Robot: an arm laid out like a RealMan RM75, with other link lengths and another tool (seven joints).
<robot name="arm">
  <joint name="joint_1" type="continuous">
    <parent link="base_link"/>
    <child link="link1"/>
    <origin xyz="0 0 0.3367"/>
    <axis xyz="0 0 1"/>
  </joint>
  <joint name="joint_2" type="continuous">
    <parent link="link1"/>
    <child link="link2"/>
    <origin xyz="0 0 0" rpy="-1.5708 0 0"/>
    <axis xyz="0 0 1"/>
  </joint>
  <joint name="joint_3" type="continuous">
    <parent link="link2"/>
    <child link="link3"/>
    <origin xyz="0 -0.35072 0" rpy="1.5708 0 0"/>
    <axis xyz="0 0 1"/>
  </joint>
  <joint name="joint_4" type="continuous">
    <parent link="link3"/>
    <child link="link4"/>
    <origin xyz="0 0 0" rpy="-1.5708 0 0"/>
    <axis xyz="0 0 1"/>
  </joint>
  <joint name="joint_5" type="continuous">
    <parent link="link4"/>
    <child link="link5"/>
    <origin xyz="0 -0.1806 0" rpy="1.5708 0 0"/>
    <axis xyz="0 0 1"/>
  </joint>
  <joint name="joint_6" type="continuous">
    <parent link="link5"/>
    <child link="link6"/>
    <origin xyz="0 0 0" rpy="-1.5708 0 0"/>
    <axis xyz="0 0 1"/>
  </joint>
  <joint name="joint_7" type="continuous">
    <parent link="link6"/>
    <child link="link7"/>
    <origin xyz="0 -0.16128 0" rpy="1.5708 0 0"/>
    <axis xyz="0 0 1"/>
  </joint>
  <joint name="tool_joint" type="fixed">
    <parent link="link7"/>
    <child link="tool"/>
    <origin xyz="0.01 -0.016 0.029" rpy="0 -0.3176 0.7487"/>
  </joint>
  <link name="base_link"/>
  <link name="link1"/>
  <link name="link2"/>
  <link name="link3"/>
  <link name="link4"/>
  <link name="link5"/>
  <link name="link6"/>
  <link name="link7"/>
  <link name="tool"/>
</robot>
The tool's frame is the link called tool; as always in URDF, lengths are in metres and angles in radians. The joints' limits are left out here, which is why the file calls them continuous.
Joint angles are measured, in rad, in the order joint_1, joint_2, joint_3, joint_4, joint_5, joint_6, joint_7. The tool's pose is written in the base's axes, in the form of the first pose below.
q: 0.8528, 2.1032, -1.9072, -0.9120, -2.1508, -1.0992, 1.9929
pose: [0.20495 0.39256 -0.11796], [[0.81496 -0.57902 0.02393], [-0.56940 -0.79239 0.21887], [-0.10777 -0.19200 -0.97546]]
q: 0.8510, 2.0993, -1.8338, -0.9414, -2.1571, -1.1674, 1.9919
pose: [0.19863 0.39481 -0.10799], [[0.79647 -0.60464 0.00676], [-0.59225 -0.77780 0.21039], [-0.12195 -0.17158 -0.97759]]
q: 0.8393, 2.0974, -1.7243, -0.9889, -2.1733, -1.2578, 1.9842
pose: [0.19171 0.39785 -0.09299], [[0.77205 -0.63508 -0.02461], [-0.61734 -0.75856 0.20849], [-0.15108 -0.14578 -0.97771]]
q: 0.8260, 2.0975, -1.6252, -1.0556, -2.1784, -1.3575, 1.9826
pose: [0.18180 0.39691 -0.07762], [[0.75207 -0.65586 -0.06516], [-0.63451 -0.74722 0.19765], [-0.17831 -0.10730 -0.97811]]
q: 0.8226, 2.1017, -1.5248, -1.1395, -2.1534, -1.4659, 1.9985
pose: [0.16128 0.39346 -0.06138], [[0.72734 -0.67296 -0.13459], [-0.65015 -0.73846 0.17884], [-0.21974 -0.04258 -0.97463]]
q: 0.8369, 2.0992, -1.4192, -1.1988, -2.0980, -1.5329, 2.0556
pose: [0.13556 0.39793 -0.04198], [[0.66473 -0.71261 -0.22432], [-0.68586 -0.70114 0.19492], [-0.29618 0.02429 -0.95482]]
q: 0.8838, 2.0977, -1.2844, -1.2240, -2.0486, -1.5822, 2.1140
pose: [0.10349 0.41126 -0.01940], [[0.58692 -0.74320 -0.32120], [-0.71351 -0.66229 0.22863], [-0.38265 0.09500 -0.91900]]
